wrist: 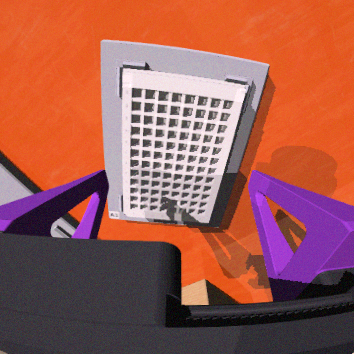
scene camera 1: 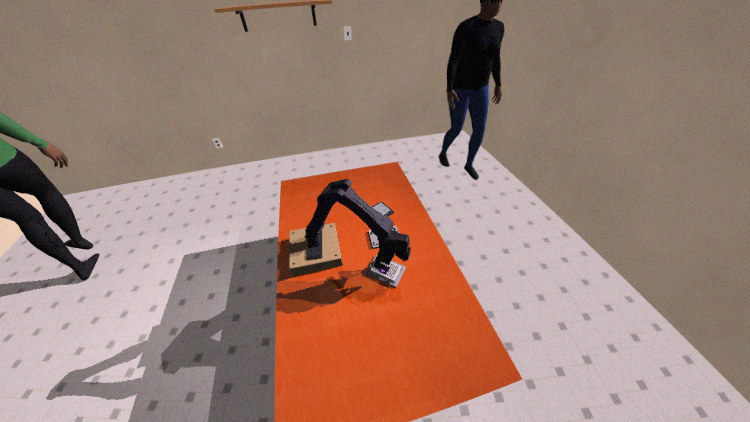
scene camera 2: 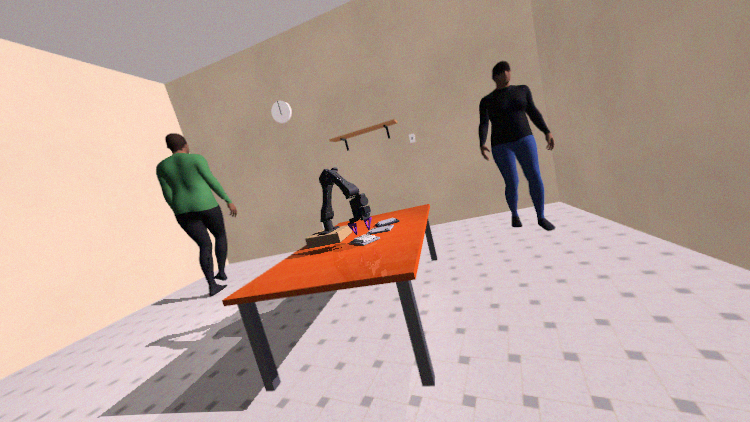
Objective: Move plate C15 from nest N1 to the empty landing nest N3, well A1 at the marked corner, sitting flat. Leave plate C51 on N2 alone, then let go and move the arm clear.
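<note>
A white plate with a grid of wells [scene camera 1: 393,270] [scene camera 2: 365,238] [wrist: 170,150] sits in a grey nest [wrist: 112,125], whose A1 mark shows at its lower left corner in the wrist view. My gripper [scene camera 2: 362,230] [wrist: 178,177] is open, a purple finger on each side of the plate's lower half, tips just above it and apart from it. The empty grey nest [scene camera 1: 373,239] [scene camera 2: 381,229] [wrist: 12,185] lies beside it, partly hidden by the arm in scene camera 1. A third nest with a plate [scene camera 1: 382,208] [scene camera 2: 387,222] lies farthest back. The plate and nest names cannot be read.
The arm stands on a wooden base block [scene camera 1: 330,251] [scene camera 2: 325,239] [wrist: 195,292] on the orange table [scene camera 1: 335,362] [scene camera 2: 314,272]. A person in black [scene camera 1: 474,57] [scene camera 2: 508,115] stands beyond the table's right side; a person in green [scene camera 1: 15,128] [scene camera 2: 188,181] stands at the left.
</note>
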